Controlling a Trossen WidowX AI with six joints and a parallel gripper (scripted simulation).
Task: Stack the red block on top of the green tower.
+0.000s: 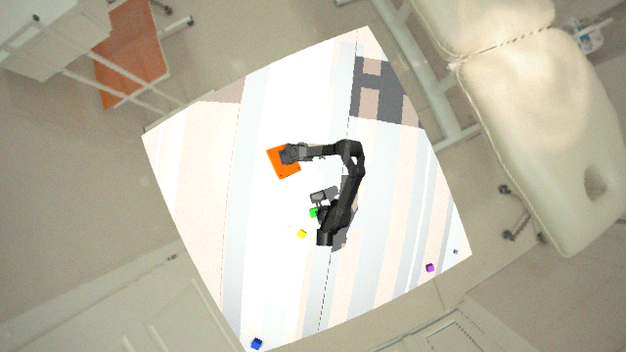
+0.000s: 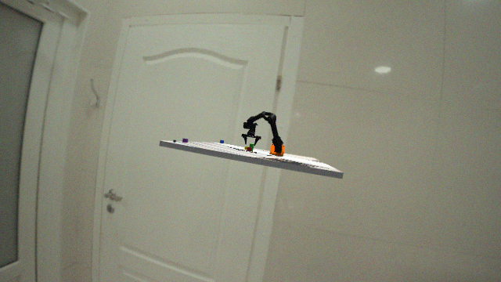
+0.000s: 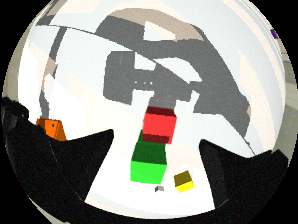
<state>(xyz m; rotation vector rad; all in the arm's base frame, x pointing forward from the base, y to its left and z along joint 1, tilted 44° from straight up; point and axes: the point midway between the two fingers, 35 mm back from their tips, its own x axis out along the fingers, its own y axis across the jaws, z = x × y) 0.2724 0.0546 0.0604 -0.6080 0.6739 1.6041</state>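
Right now the red block is 40 mm below my gripper tip. The rest, counted from my gripper tip: purple block: 450 mm ahead, 420 mm to the left, 40 mm below; yellow block: 120 mm to the right, 70 mm ahead, 40 mm below; blue block: 580 mm ahead, 530 mm to the right, 30 mm below.
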